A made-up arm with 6 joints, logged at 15 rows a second.
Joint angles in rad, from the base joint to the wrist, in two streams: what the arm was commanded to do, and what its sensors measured. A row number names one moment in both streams.
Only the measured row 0 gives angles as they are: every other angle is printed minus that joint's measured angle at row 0.
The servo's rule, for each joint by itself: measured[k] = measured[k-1] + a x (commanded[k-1-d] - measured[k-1]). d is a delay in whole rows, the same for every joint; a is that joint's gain. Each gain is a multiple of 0.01, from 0.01 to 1. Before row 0 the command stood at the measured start. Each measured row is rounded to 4 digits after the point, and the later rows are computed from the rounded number. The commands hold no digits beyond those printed.
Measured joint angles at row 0:
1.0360 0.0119 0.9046 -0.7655 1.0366 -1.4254
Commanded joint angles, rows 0 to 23:
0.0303 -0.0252 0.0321 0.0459 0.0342 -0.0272
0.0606 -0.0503 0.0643 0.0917 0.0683 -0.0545
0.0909 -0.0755 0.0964 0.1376 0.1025 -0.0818
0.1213 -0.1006 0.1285 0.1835 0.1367 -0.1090
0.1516 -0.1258 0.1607 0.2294 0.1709 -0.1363
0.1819 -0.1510 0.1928 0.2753 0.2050 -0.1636
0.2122 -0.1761 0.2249 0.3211 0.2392 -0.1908
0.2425 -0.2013 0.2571 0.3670 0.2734 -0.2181
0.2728 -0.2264 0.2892 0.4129 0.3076 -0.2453
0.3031 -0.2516 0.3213 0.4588 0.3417 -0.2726
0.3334 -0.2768 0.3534 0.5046 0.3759 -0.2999
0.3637 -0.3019 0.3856 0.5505 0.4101 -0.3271
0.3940 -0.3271 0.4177 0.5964 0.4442 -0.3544
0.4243 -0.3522 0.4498 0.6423 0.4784 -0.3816
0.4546 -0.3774 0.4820 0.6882 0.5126 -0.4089
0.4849 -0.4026 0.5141 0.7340 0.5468 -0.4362
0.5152 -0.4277 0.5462 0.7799 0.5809 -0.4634
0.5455 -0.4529 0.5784 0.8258 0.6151 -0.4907
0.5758 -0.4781 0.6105 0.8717 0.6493 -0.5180
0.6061 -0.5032 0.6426 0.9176 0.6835 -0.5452
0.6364 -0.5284 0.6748 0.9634 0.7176 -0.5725
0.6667 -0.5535 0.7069 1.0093 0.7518 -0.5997
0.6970 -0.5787 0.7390 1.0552 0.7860 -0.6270
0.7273 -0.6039 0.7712 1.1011 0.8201 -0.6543
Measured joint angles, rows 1 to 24:
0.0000 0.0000 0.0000 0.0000 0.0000 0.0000
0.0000 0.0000 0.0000 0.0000 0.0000 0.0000
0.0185 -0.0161 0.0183 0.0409 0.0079 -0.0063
0.0442 -0.0380 0.0445 0.0861 0.0218 -0.0174
0.0727 -0.0620 0.0741 0.1319 0.0404 -0.0322
0.1023 -0.0867 0.1051 0.1778 0.0625 -0.0499
0.1324 -0.1117 0.1368 0.2237 0.0874 -0.0698
0.1626 -0.1369 0.1687 0.2696 0.1144 -0.0914
0.1929 -0.1620 0.2007 0.3154 0.1431 -0.1143
0.2232 -0.1872 0.2328 0.3613 0.1731 -0.1382
0.2535 -0.2123 0.2649 0.4072 0.2040 -0.1628
0.2838 -0.2375 0.2970 0.4531 0.2357 -0.1881
0.3141 -0.2627 0.3291 0.4989 0.2679 -0.2138
0.3444 -0.2878 0.3613 0.5448 0.3006 -0.2399
0.3747 -0.3130 0.3934 0.5907 0.3336 -0.2662
0.4050 -0.3381 0.4255 0.6366 0.3669 -0.2927
0.4353 -0.3633 0.4577 0.6825 0.4004 -0.3194
0.4656 -0.3885 0.4898 0.7283 0.4341 -0.3463
0.4959 -0.4136 0.5219 0.7742 0.4679 -0.3732
0.5262 -0.4388 0.5541 0.8201 0.5018 -0.4002
0.5565 -0.4640 0.5862 0.8660 0.5357 -0.4273
0.5868 -0.4891 0.6183 0.9119 0.5697 -0.4544
0.6171 -0.5143 0.6505 0.9577 0.6037 -0.4816
0.6474 -0.5394 0.6826 1.0036 0.6378 -0.5088
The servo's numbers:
d 2
a 0.61 0.64 0.57 0.89 0.23 0.23

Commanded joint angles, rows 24 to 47:
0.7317 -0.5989 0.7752 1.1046 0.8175 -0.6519
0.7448 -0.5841 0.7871 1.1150 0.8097 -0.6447
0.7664 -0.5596 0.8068 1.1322 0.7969 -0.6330
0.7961 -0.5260 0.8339 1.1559 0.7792 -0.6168
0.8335 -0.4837 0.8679 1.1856 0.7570 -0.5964
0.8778 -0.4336 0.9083 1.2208 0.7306 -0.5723
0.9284 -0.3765 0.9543 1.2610 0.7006 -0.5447
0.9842 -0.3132 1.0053 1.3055 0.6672 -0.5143
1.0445 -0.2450 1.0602 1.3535 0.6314 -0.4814
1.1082 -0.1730 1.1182 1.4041 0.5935 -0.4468
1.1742 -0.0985 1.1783 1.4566 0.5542 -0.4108
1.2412 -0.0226 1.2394 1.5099 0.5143 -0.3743
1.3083 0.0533 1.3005 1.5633 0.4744 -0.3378
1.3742 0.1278 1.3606 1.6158 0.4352 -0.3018
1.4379 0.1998 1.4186 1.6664 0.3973 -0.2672
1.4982 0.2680 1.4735 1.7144 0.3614 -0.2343
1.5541 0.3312 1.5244 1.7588 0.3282 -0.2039
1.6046 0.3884 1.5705 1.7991 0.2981 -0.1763
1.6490 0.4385 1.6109 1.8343 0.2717 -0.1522
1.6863 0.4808 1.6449 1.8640 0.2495 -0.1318
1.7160 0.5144 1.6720 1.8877 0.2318 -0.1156
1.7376 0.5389 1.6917 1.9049 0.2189 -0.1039
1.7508 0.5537 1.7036 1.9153 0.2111 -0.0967
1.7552 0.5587 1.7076 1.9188 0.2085 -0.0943
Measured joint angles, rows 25 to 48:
0.6777 -0.5646 0.7147 1.0495 0.6719 -0.5360
0.7080 -0.5898 0.7469 1.0954 0.7060 -0.5632
0.7225 -0.5956 0.7630 1.1036 0.7316 -0.5836
0.7361 -0.5882 0.7767 1.1137 0.7496 -0.5977
0.7546 -0.5699 0.7939 1.1302 0.7605 -0.6058
0.7799 -0.5418 0.8167 1.1531 0.7648 -0.6083
0.8126 -0.5046 0.8459 1.1820 0.7630 -0.6056
0.8524 -0.4592 0.8815 1.2165 0.7555 -0.5979
0.8988 -0.4063 0.9230 1.2561 0.7429 -0.5857
0.9509 -0.3467 0.9699 1.3001 0.7255 -0.5693
1.0080 -0.2816 1.0214 1.3476 0.7039 -0.5491
1.0691 -0.2121 1.0766 1.3979 0.6785 -0.5256
1.1332 -0.1394 1.1346 1.4501 0.6499 -0.4992
1.1991 -0.0646 1.1943 1.5033 0.6187 -0.4705
1.2657 0.0109 1.2548 1.5567 0.5855 -0.4400
1.3319 0.0857 1.3151 1.6093 0.5509 -0.4082
1.3966 0.1587 1.3741 1.6601 0.5156 -0.3758
1.4586 0.2287 1.4308 1.7084 0.4801 -0.3433
1.5169 0.2943 1.4842 1.7533 0.4452 -0.3112
1.5704 0.3545 1.5334 1.7941 0.4114 -0.2802
1.6183 0.4083 1.5776 1.8299 0.3793 -0.2508
1.6598 0.4547 1.6160 1.8602 0.3494 -0.2234
1.6941 0.4929 1.6479 1.8847 0.3224 -0.1986
1.7206 0.5223 1.6729 1.9027 0.2986 -0.1768

